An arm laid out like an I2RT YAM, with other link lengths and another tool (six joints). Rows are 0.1 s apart.
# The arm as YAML. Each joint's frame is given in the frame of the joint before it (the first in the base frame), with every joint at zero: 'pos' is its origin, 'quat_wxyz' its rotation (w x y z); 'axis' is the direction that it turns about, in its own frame. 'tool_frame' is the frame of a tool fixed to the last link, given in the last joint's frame.
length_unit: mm
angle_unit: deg
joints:
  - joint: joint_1
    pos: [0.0, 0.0, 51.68]
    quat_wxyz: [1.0, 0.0, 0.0, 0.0]
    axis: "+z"
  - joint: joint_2
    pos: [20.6, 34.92, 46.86]
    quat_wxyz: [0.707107, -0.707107, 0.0, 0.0]
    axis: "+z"
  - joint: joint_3
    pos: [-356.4, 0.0, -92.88]
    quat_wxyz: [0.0, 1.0, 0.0, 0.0]
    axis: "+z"
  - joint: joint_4
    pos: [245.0, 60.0, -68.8]
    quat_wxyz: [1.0, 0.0, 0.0, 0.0]
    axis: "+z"
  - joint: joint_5
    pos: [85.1, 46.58, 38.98]
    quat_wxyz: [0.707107, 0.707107, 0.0, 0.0]
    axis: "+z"
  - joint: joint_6
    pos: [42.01, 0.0, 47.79]
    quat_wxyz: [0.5, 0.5, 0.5, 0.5]
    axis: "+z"
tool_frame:
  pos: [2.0, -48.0, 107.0]
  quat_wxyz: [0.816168, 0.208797, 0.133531, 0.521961]
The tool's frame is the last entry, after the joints.
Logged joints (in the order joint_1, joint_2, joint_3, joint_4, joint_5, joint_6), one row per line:
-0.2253, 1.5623, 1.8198, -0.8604, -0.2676, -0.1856
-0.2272, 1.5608, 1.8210, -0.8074, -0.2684, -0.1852
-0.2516, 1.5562, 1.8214, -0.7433, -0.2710, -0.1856
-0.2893, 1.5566, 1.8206, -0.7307, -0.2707, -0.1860
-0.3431, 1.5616, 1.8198, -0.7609, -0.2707, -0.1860
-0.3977, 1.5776, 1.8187, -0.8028, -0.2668, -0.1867
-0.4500, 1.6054, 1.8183, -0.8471, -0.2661, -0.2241
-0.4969, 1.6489, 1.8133, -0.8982, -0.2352, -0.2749
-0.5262, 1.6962, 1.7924, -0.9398, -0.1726, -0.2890
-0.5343, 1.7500, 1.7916, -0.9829, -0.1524, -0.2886
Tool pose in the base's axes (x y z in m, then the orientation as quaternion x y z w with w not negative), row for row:
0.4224, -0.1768, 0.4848, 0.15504, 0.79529, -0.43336, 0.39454
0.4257, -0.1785, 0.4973, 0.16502, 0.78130, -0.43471, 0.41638
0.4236, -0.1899, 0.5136, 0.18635, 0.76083, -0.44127, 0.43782
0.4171, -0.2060, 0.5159, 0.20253, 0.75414, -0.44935, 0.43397
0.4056, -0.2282, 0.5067, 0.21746, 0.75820, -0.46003, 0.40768
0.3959, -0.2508, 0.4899, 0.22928, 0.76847, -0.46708, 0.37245
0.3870, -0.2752, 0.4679, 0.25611, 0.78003, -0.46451, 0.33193
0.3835, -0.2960, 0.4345, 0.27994, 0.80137, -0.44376, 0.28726
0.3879, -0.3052, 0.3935, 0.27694, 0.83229, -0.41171, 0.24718
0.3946, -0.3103, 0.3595, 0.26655, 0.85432, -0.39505, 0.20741
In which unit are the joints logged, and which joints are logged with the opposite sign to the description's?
The joints are logged in radians. Opposite sign: joint_5, joint_6.
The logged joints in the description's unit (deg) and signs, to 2 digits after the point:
-12.91, 89.51, 104.27, -49.30, 15.33, 10.63
-13.02, 89.43, 104.34, -46.26, 15.38, 10.61
-14.42, 89.16, 104.36, -42.59, 15.53, 10.63
-16.58, 89.19, 104.31, -41.87, 15.51, 10.66
-19.66, 89.47, 104.27, -43.60, 15.51, 10.66
-22.79, 90.39, 104.20, -46.00, 15.29, 10.70
-25.78, 91.98, 104.18, -48.54, 15.25, 12.84
-28.47, 94.48, 103.89, -51.46, 13.48, 15.75
-30.15, 97.19, 102.70, -53.85, 9.89, 16.56
-30.61, 100.27, 102.65, -56.32, 8.73, 16.54

